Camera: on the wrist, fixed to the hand. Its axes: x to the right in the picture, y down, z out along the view.
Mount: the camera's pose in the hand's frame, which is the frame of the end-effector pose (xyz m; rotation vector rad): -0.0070 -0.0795 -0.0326 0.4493 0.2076 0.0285
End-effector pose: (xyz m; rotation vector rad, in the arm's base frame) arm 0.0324 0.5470 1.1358 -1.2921 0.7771 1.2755
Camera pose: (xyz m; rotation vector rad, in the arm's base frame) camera 0.1141 0.5283 1.1560 -1.0548 1.1583 0.9248
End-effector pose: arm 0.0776 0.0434 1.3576 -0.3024 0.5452 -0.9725
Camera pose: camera 0.0008 0.0066 1.3706 0.2096 0.5012 -1.0754
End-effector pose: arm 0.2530 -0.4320 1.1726 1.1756 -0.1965 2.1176
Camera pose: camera 0.2837 -0.3619 1.1330 1.1868 0.3778 2.3629
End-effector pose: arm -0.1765 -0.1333 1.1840 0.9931 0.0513 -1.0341
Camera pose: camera -0.2259 -0.1162 1.1155 1.5040 -0.0265 -0.9312
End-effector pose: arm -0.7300 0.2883 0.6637 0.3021 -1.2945 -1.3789
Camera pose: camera -0.7447 0.2559 0.5852 0.7104 -1.4163 -0.9911
